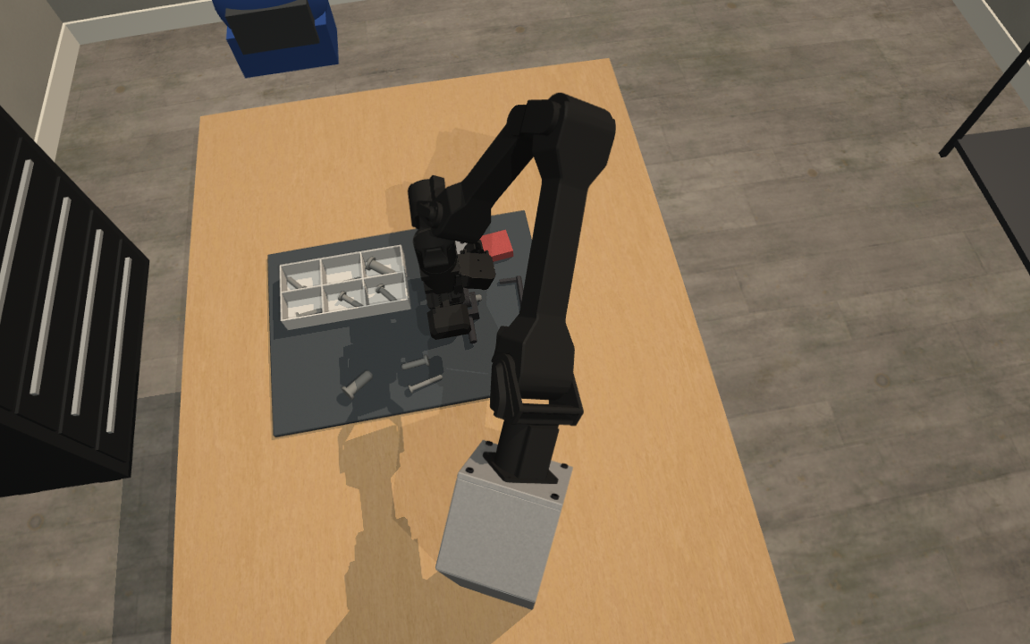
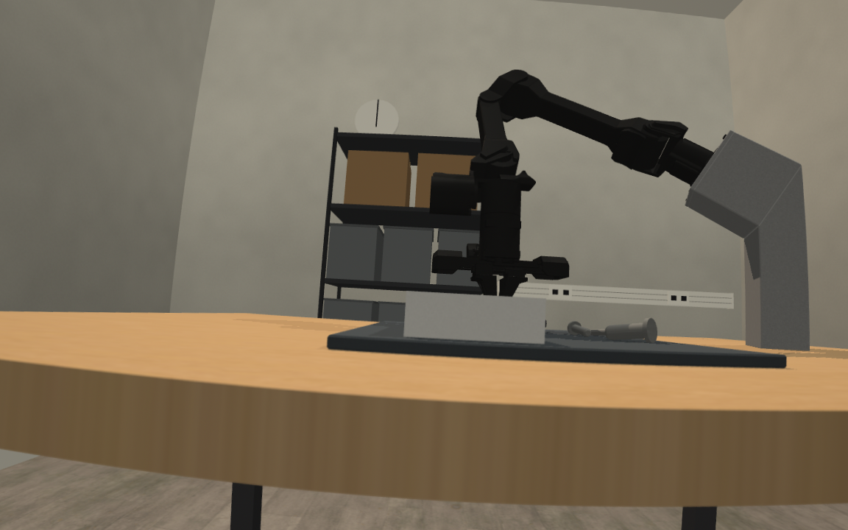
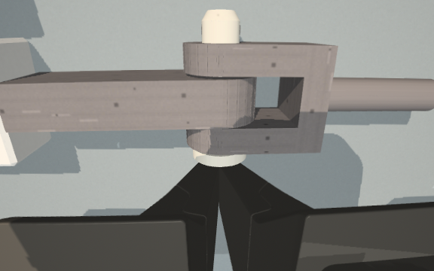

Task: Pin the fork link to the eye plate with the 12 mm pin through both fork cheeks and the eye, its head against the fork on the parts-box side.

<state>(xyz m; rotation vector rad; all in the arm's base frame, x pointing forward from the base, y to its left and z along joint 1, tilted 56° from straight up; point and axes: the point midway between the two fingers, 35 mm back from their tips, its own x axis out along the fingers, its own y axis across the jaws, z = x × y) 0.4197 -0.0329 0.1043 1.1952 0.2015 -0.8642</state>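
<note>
My gripper is now 3 cm to the left of the grey eye plate and 3 cm above it. The rest, counted from my hand: long strip (11 cm to the right, 4 cm behind, 3 cm below); dark mat (6 cm to the left, 4 cm below, 3 cm ahead); mount block (7 cm ahead, 6 cm to the right, 2 cm below).
</note>
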